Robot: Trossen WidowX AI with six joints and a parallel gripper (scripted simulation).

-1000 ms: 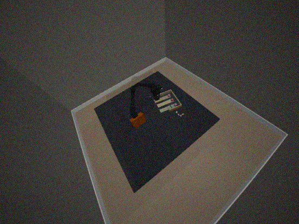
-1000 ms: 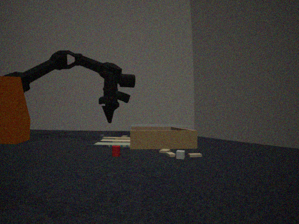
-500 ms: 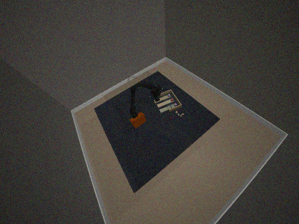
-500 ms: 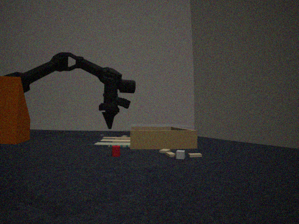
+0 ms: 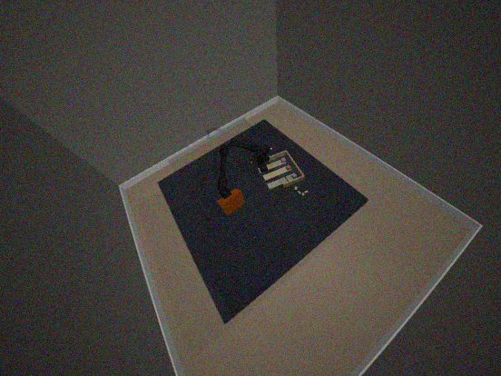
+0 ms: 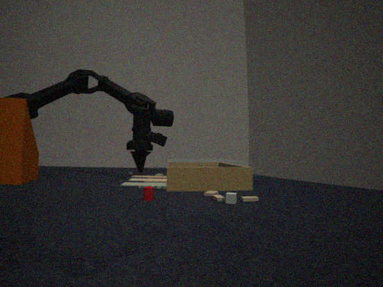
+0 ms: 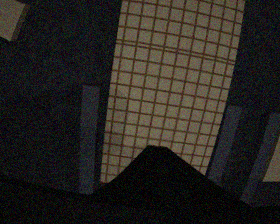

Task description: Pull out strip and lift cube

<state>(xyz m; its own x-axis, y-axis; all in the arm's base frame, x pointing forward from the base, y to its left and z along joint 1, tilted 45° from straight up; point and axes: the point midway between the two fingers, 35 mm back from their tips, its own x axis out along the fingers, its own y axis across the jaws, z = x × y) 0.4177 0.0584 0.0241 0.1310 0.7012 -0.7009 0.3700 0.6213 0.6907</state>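
My gripper tip is now 9 cm short of the strip, 4 cm to the left of it and 1 cm above it. From my gripper tip the other things lie so: small red cylinder 35 cm to the right, 7 cm behind, 1 cm below.
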